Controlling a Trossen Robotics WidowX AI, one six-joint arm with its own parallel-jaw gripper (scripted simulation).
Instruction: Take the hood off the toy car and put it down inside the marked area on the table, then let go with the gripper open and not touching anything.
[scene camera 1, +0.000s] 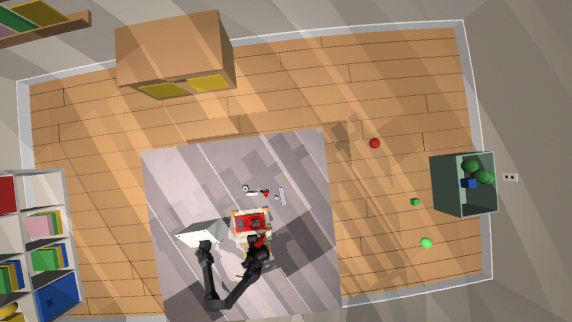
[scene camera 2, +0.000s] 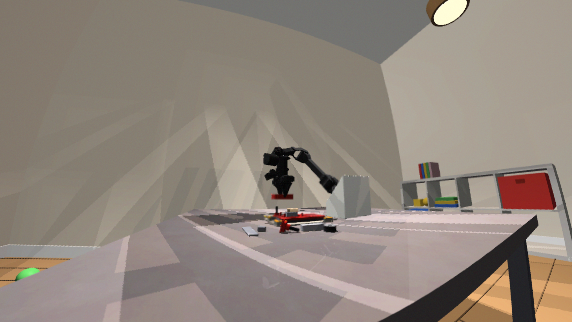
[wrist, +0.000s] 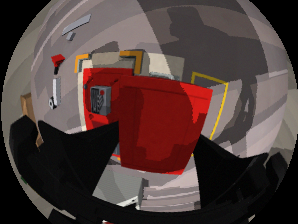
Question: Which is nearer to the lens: the toy car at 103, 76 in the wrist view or the hood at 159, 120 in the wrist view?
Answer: The hood.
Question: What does my gripper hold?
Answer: A hood.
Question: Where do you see my gripper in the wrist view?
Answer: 158, 131
